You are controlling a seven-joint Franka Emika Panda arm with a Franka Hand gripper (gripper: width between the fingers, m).
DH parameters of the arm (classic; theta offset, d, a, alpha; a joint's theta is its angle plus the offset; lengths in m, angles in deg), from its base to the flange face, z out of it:
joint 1: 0 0.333 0 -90
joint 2: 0 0 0 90
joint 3: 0 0.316 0.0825 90
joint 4: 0 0 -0.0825 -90
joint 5: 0 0.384 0 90
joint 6: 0 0 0.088 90
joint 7: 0 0.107 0 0
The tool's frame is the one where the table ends.
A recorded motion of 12 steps. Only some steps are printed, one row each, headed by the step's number.
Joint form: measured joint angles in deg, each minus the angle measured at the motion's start. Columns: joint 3, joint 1, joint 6, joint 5, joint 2, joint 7, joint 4.
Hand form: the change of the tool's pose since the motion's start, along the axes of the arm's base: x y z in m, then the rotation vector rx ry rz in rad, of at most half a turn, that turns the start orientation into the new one. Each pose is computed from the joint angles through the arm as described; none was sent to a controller.
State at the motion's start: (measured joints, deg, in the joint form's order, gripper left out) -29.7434 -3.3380 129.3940 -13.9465 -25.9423 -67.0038 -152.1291
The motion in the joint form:
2: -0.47 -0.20 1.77 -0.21 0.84 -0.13 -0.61
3: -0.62 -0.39 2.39 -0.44 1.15 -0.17 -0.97
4: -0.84 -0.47 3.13 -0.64 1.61 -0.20 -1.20
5: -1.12 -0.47 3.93 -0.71 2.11 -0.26 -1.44
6: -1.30 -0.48 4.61 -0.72 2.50 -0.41 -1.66
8: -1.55 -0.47 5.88 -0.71 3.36 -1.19 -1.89
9: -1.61 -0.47 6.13 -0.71 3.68 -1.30 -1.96
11: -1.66 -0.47 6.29 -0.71 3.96 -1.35 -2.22
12: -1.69 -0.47 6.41 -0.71 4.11 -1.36 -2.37
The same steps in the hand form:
2: -0.0010 -0.0027 -0.0074 -0.0045 -0.0043 -0.0049
3: -0.0024 -0.0036 -0.0112 -0.0069 -0.0027 -0.0062
4: -0.0029 -0.0049 -0.0147 -0.0101 -0.0024 -0.0077
5: -0.0032 -0.0060 -0.0186 -0.0116 -0.0030 -0.0097
6: -0.0035 -0.0066 -0.0217 -0.0126 -0.0040 -0.0095
8: -0.0029 -0.0079 -0.0267 -0.0167 -0.0065 0.0006
9: -0.0029 -0.0081 -0.0288 -0.0170 -0.0039 0.0017
11: -0.0038 -0.0074 -0.0322 -0.0150 0.0020 0.0027
12: -0.0043 -0.0070 -0.0340 -0.0141 0.0049 0.0029

